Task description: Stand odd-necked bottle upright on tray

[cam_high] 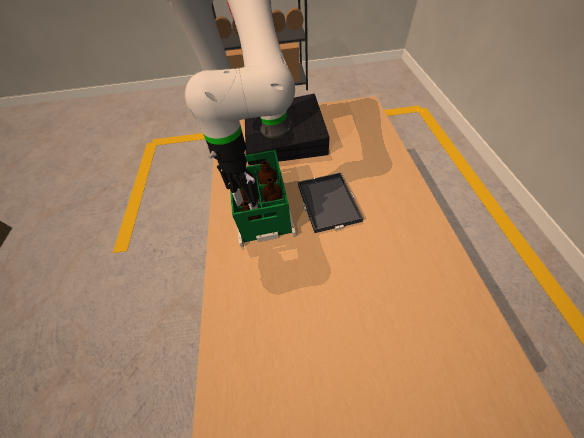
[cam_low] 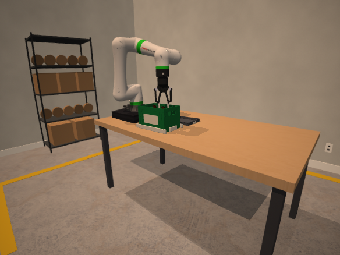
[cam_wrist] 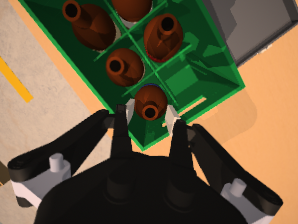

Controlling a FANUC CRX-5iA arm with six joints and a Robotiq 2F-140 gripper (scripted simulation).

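Now: hand 90 mm past the green crate, 90 mm above it and 50 mm to the right of it. The rest, counted from my hand: dark grey tray (310 mm to the left, 160 mm below, 60 mm behind); glass bottle (180 mm behind, 90 mm to the left, 80 mm below).
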